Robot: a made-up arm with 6 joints.
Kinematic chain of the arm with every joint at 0, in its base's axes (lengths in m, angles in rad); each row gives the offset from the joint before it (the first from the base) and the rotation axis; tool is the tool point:
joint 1: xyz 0 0 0.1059 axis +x
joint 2: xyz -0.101 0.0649 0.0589 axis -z
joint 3: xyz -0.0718 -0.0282 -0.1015 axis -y
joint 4: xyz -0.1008 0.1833 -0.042 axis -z
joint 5: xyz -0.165 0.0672 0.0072 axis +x
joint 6: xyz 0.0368 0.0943 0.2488 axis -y
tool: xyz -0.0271 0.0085 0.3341
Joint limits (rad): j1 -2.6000..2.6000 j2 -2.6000..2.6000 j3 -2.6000..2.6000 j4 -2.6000..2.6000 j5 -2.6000..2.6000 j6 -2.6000..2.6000
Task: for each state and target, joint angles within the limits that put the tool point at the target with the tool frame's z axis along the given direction. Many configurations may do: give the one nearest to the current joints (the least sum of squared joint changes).
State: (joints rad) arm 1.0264 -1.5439 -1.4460 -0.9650 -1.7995 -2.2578
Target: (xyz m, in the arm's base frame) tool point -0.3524 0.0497 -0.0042 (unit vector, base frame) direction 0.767 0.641 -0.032
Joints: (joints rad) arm 1.0876 -1.3110 -1.2666 -0.0381 -1.9299 -2.4120
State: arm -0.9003 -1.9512 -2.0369 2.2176 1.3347 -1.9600
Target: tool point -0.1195 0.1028 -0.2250 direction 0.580 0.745 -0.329
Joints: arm -1.2473 -1.7384 -2.0878 2.3810 0.3400 -1.4764
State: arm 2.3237 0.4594 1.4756 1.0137 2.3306 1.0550
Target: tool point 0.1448 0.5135 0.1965 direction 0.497 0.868 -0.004
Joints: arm 1.9020 0.5430 2.1200 0.1400 2.0180 1.4290
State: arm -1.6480 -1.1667 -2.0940 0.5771 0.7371 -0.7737
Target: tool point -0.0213 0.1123 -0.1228 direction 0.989 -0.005 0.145
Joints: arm -1.6488 -1.4094 -1.6875 1.5308 0.9510 -1.5391
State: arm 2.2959 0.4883 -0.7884 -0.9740 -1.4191 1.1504
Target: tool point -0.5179 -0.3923 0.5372 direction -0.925 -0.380 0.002
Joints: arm 1.7766 1.2869 -0.9497 -1.5767 -1.6830 1.0406
